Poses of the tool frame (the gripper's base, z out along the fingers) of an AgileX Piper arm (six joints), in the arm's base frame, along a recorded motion.
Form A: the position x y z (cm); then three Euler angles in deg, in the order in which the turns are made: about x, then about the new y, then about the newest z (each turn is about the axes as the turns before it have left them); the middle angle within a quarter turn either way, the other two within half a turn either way.
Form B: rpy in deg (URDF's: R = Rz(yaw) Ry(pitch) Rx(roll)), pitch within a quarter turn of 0, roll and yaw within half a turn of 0; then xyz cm. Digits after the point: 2 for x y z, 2 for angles.
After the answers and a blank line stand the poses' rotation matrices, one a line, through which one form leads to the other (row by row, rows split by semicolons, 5 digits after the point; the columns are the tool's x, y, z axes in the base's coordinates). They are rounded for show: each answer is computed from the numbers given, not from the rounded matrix.
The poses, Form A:
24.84 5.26 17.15 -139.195 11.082 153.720
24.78 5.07 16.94 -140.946 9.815 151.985
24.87 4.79 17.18 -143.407 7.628 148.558
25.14 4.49 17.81 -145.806 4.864 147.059
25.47 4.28 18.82 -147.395 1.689 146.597
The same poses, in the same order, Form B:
144.93 24.82 -165.81 24.84 5.26 17.15
147.15 24.38 -162.76 24.78 5.07 16.94
150.35 23.70 -157.44 24.87 4.79 17.18
152.26 21.37 -153.89 25.14 4.49 17.81
152.62 18.50 -151.64 25.47 4.28 18.82

-0.87992 -0.43450 0.19221; -0.22251 0.73432 0.64130; -0.41979 0.52152 -0.74282
-0.86990 -0.46283 0.17047; -0.26993 0.73601 0.62083; -0.41280 0.49405 -0.76519
-0.84562 -0.51702 0.13274; -0.35130 0.72628 0.59085; -0.40189 0.45300 -0.79579
-0.83621 -0.54182 0.08479; -0.40979 0.72007 0.55997; -0.36446 0.43351 -0.82416
-0.83446 -0.55029 0.02947; -0.45051 0.71200 0.53861; -0.31737 0.43617 -0.84204

